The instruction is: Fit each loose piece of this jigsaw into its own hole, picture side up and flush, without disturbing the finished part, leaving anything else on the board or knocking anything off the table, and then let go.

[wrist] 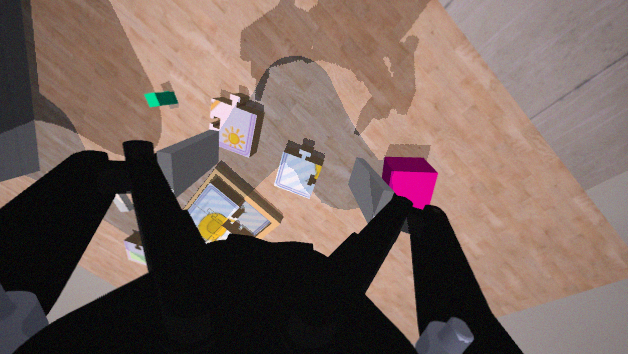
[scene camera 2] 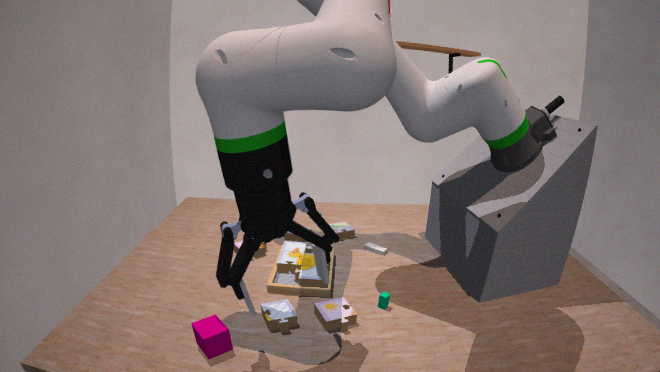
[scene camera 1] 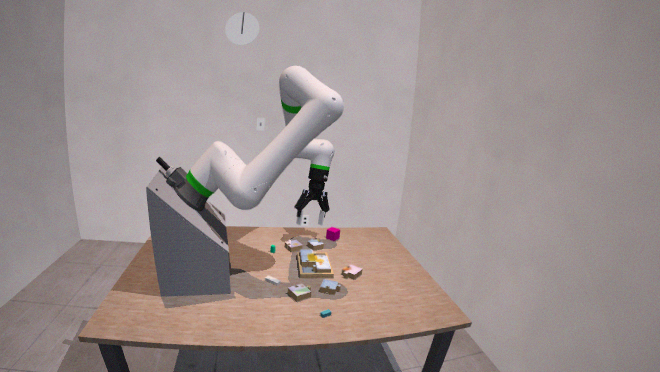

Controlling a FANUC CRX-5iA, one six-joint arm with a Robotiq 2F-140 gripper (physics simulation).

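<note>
My gripper (scene camera 1: 310,219) (scene camera 2: 288,299) (wrist: 288,159) is open and empty, above the table at the board's far side. A blue piece with a yellow corner (scene camera 1: 315,244) (scene camera 2: 278,312) (wrist: 297,175) shows between the fingers in the wrist view, on the table below. A sun piece (scene camera 1: 293,245) (scene camera 2: 334,310) (wrist: 239,130) lies beside it. The wooden board (scene camera 1: 316,275) (scene camera 2: 300,290) (wrist: 274,220) holds the joined part (scene camera 1: 322,262) (scene camera 2: 292,254) (wrist: 215,200). A pink-orange piece (scene camera 1: 353,271), a blue piece (scene camera 1: 329,286) and a green-pink piece (scene camera 1: 299,291) (scene camera 2: 345,230) lie loose, picture side up.
A magenta cube (scene camera 1: 333,234) (scene camera 2: 213,336) (wrist: 412,186) stands near one finger in the wrist view. A green block (scene camera 1: 273,248) (scene camera 2: 383,300) (wrist: 161,98), a white block (scene camera 1: 272,280) (scene camera 2: 376,248) and a teal block (scene camera 1: 326,313) are on the table. The grey pedestal (scene camera 1: 192,255) carries the arm.
</note>
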